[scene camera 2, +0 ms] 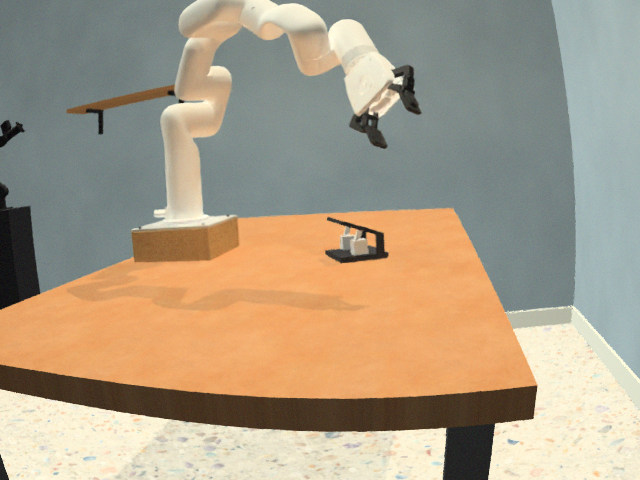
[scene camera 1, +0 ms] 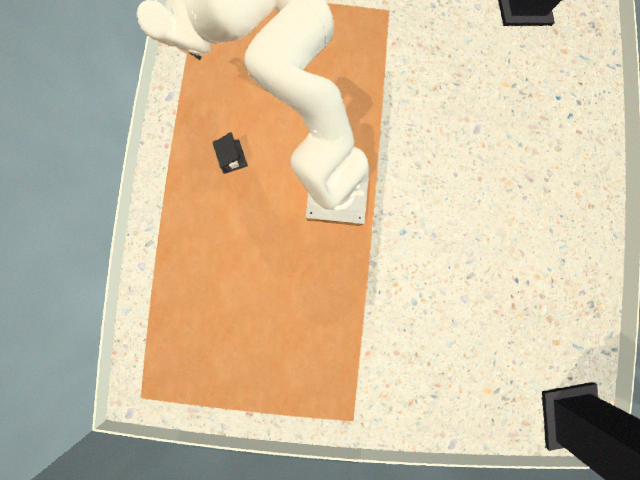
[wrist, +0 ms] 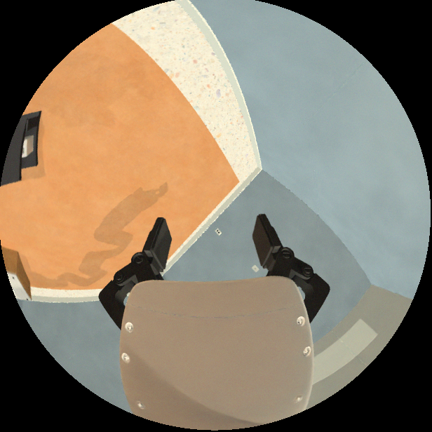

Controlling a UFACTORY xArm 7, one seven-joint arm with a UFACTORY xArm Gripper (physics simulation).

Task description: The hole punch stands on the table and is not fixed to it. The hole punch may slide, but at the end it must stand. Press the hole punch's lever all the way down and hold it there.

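Seen in the pictures: gripper, fingertip midpoint: [scene camera 2: 397, 129]; arm's base at its link origin: [scene camera 2: 186, 221].
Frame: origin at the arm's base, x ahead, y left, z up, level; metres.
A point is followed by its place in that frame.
Note:
The black hole punch [scene camera 1: 241, 159] @(x 0.372, y -0.197, z -0.072 m) [scene camera 2: 358, 246] @(x 0.417, y -0.270, z -0.054 m) [wrist: 31, 146] stands upright on the orange table [scene camera 1: 248, 335] @(x 0.405, y 0.521, z -0.083 m) [scene camera 2: 258, 335] @(x 0.250, y -0.761, z -0.083 m) [wrist: 150, 125]. Its flat black lever [scene camera 1: 226, 147] @(x 0.409, y -0.225, z -0.011 m) [scene camera 2: 354, 225] @(x 0.411, y -0.273, z -0.010 m) is raised. In scene camera 2 the lever slopes from its high free end at the left down to the hinge post at the right, above two pale blocks on the base. In the wrist view the punch is cut off at the left edge. My gripper [scene camera 2: 400, 128] @(x 0.475, y -0.525, z 0.173 m) [wrist: 211, 226] is open and empty, high above the table and well apart from the punch. In scene camera 1 the arm mostly hides its fingers.
The arm's base plate [scene camera 1: 336, 214] @(x 0.012, y 0.079, z 0.000 m) [scene camera 2: 173, 223] @(x -0.021, y -0.059, z 0.004 m) sits on a brown block [scene camera 2: 173, 245] @(x -0.011, y -0.120, z -0.044 m) at the table's side. A wooden wall shelf [scene camera 2: 124, 100] hangs behind the arm. A black stand [scene camera 2: 15, 248] is at the left of scene camera 2.

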